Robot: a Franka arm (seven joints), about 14 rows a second.
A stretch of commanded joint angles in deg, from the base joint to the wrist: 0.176 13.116 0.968 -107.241 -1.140 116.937 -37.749; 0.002 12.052 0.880 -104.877 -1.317 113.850 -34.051; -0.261 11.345 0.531 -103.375 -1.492 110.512 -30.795; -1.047 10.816 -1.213 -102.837 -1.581 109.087 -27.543; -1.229 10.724 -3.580 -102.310 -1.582 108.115 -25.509; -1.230 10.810 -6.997 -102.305 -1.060 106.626 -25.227; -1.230 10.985 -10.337 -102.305 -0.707 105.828 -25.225; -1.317 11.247 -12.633 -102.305 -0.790 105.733 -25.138
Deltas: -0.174 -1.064 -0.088 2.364 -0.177 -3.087 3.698; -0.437 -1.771 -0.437 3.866 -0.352 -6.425 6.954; -1.223 -2.300 -2.181 4.404 -0.441 -7.850 10.206; -1.405 -2.392 -4.548 4.931 -0.442 -8.822 12.240; -1.406 -2.306 -7.965 4.936 0.080 -10.311 12.522; -1.406 -2.131 -11.305 4.936 0.433 -11.109 12.524; -1.493 -1.869 -13.601 4.936 0.350 -11.204 12.611
